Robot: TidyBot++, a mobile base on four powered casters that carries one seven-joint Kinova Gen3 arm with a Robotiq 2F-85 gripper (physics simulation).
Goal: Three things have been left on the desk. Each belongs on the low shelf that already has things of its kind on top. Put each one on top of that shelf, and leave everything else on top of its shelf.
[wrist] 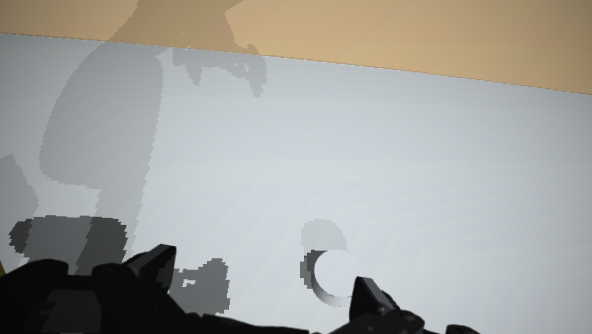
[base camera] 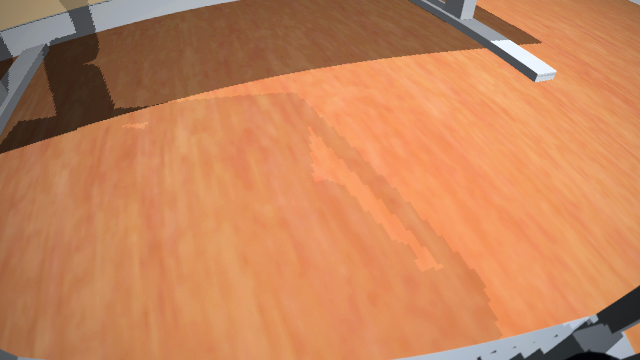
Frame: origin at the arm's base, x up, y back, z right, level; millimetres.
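Seen in the pictures: gripper, fingertip midpoint: (wrist: pixel 263 281).
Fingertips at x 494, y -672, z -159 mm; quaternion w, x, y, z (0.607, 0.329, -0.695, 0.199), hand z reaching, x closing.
Pixels of each thing's top centre, then the offset from my fingertips to it. "*": a spot on its surface instead. Level surfaces: height alone.
- short cylinder at its top centre: (wrist: pixel 339 272) dx -146, dy -97, dz +45 mm
- pale desk top at its surface level: dx -170 mm
- yellow thing at a spot on its surface: (wrist: pixel 1 269) * dx -162, dy +15, dz -264 mm
- wooden floor at its surface level: dx -890 mm
A white round thing with a flat top, like a short cylinder (wrist: pixel 337 272), stands on the pale desk top (wrist: pixel 450 200) in the wrist view, low and right of the middle. My gripper (wrist: pixel 263 281) is open and empty above the desk. Its right fingertip overlaps the right edge of the white thing in the view; the left fingertip is well to the left of it. The height between fingers and desk is hard to tell. A sliver of a yellow thing (wrist: pixel 1 269) shows at the left edge, mostly hidden by the gripper. The low shelves do not show in either view.
The tan wall (wrist: pixel 425 35) runs behind the desk top. In the base camera view, a desk foot (base camera: pixel 522 57) lies on the wooden floor (base camera: pixel 225 225) at the upper right, and another grey foot (base camera: pixel 25 75) at the left edge. Arm shadows fall across desk and wall.
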